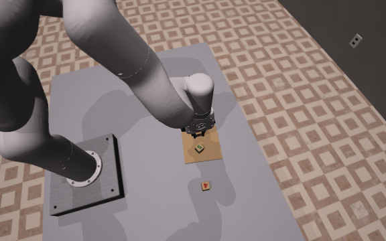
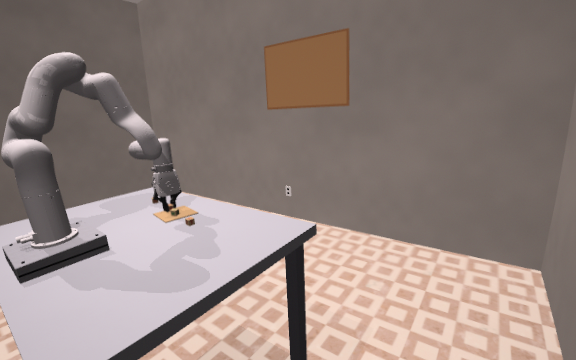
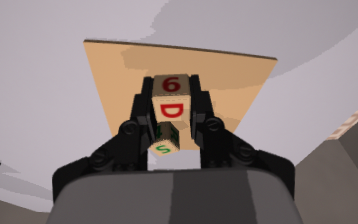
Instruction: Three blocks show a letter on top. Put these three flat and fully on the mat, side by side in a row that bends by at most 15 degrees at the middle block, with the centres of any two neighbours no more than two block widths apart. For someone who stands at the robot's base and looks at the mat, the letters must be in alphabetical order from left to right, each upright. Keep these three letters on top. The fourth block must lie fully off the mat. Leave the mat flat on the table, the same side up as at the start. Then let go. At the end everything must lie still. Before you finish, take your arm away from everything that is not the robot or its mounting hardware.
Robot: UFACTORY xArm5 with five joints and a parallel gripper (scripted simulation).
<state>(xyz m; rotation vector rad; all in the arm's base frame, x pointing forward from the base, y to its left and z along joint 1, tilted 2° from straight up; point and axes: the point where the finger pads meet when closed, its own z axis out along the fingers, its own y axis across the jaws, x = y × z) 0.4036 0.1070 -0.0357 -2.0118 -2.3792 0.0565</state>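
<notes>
My hand is 1 cm above the wooden letter block. From my hand the other things lie so: tan mat (1 cm ahead, 4 cm to the right, 3 cm below).
</notes>
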